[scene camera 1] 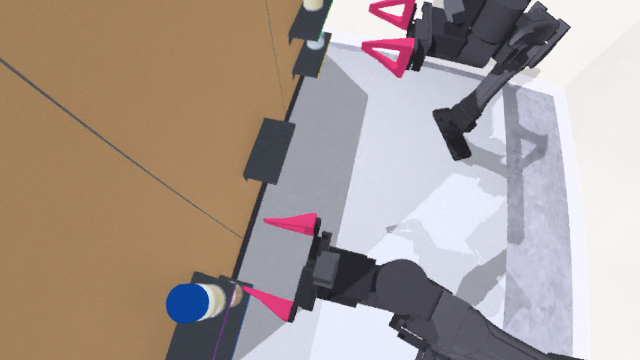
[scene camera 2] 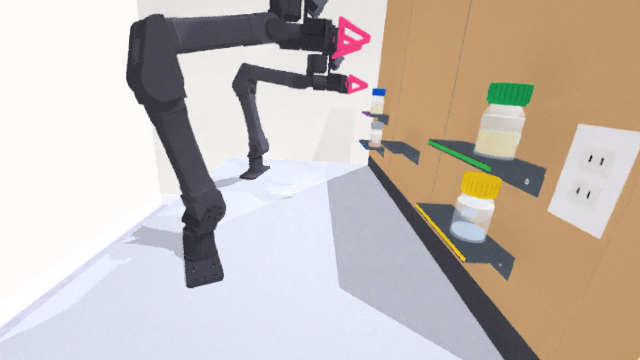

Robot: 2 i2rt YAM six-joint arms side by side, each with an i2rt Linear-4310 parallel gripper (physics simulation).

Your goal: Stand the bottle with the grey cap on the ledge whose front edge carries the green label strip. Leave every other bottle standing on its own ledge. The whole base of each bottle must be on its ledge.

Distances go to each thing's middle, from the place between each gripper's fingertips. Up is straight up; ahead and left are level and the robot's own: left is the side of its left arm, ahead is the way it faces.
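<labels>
The yellow-capped bottle point(scene camera 2: 474, 209) is a good way ahead of my right hand, far to the right of it and far below it. From that same right hand, the green-strip ledge point(scene camera 2: 508, 167) is 160 mm ahead, 270 mm to the right and 200 mm below, while the yellow-strip ledge point(scene camera 2: 488, 252) is 160 mm ahead, 270 mm to the right and 340 mm below. The bare ledge point(scene camera 1: 267, 157) is 160 mm ahead of my right hand, 130 mm to the left of it and 270 mm below it.
From my left hand, the green-strip ledge is 650 mm to the right, 110 mm below and 70 mm ahead. The bare ledge is 250 mm to the right of my left hand, 180 mm below it and 80 mm ahead of it, and the yellow-strip ledge is 650 mm to the right of my left hand, 250 mm below it and 70 mm ahead of it. As for the blue-capped bottle point(scene camera 1: 186, 303), my left hand is 90 mm to the right of the blue-capped bottle, 80 mm short of it and 60 mm above it.
</labels>
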